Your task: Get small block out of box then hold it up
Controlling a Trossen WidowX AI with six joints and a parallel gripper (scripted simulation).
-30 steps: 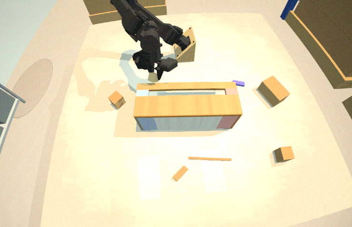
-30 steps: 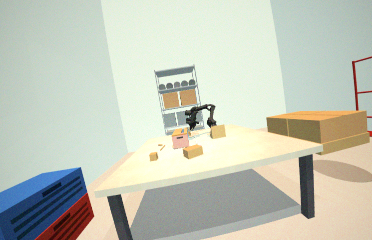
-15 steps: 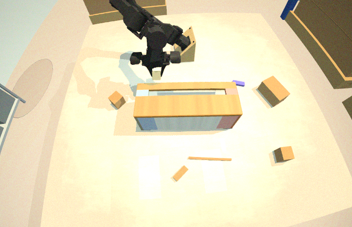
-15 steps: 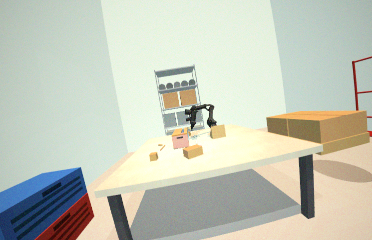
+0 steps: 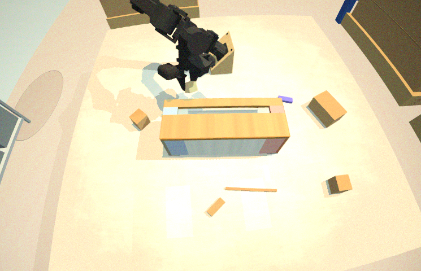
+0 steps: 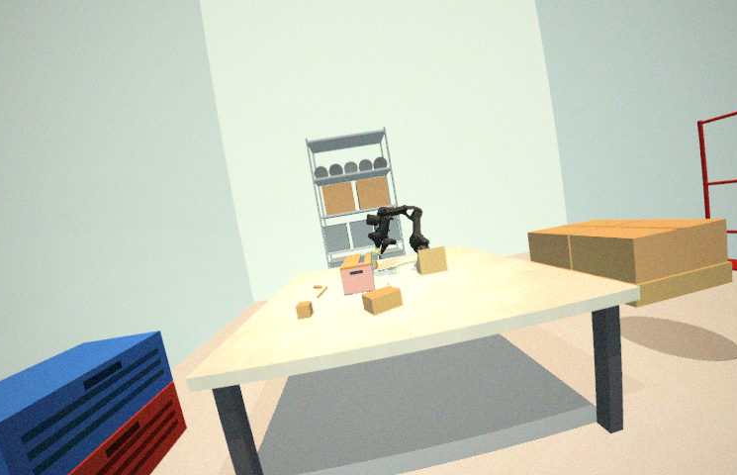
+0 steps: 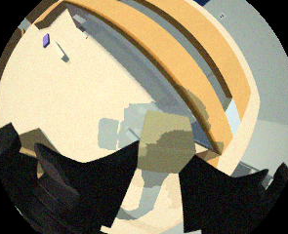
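The pale tan block lies 10 mm ahead of my gripper tip, 10 mm to the left of it and 10 mm above it. Round my gripper tip: box: 90 mm ahead, 110 mm to the left, 60 mm below; flat piece: 370 mm ahead, 40 mm to the left, 120 mm below; thin stick: 340 mm ahead, 160 mm to the left, 120 mm below.
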